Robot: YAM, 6 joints.
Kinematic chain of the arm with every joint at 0, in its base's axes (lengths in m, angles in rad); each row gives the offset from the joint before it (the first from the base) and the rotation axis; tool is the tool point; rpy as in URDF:
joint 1: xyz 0 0 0.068 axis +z
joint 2: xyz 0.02 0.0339 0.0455 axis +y
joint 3: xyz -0.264 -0.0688 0 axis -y
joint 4: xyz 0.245 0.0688 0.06 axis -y
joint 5: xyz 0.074 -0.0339 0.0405 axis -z
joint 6: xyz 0.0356 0 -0.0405 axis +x
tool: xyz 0 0 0 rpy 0 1.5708 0
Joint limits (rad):
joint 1: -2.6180..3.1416
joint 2: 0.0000..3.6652
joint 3: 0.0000..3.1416
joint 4: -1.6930..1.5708
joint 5: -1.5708..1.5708
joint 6: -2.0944..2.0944
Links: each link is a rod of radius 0.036 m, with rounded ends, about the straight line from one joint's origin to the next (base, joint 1, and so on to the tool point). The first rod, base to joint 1, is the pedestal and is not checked.
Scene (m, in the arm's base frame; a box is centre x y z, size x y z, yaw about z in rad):
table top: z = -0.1
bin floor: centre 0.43 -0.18 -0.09 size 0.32 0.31 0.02 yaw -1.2
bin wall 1: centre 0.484 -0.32 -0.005 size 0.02 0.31 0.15 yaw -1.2
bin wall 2: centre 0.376 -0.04 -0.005 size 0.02 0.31 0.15 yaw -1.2
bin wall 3: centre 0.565 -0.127 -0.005 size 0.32 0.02 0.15 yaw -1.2
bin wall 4: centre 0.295 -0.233 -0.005 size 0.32 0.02 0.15 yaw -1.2
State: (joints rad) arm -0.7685 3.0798 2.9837 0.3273 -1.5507 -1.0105
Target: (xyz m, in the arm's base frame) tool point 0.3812 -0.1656 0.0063
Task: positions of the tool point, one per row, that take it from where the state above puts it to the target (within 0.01 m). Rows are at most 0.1 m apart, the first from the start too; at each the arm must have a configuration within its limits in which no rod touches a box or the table.
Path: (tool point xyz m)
1: 0.5111 -0.3230 0.1991
2: 0.5439 -0.2407 0.2144
3: 0.5569 -0.1534 0.2294
4: 0.5495 -0.0663 0.2445
5: 0.5336 -0.1064 0.1763
6: 0.4982 -0.1385 0.1111
7: 0.4459 -0.1590 0.0531
8: 0.3812 -0.1656 0.0063

